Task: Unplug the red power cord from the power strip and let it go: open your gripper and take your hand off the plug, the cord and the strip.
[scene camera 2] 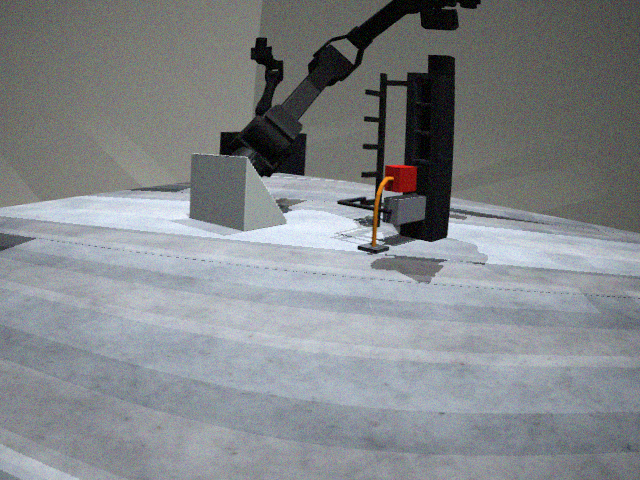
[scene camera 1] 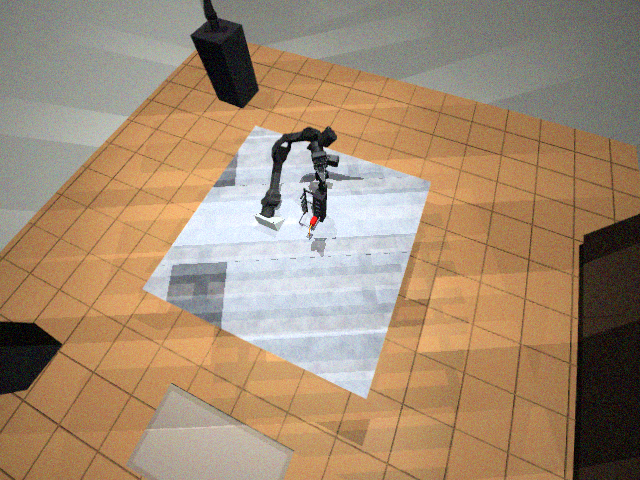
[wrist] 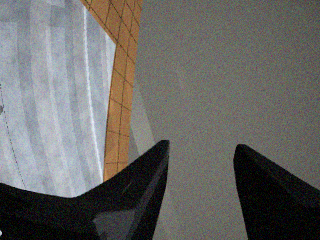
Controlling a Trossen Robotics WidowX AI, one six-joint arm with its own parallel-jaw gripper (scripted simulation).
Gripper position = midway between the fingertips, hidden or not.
Observation:
In view: the gripper (wrist: 202, 150) and a red plug (scene camera 2: 410, 178).

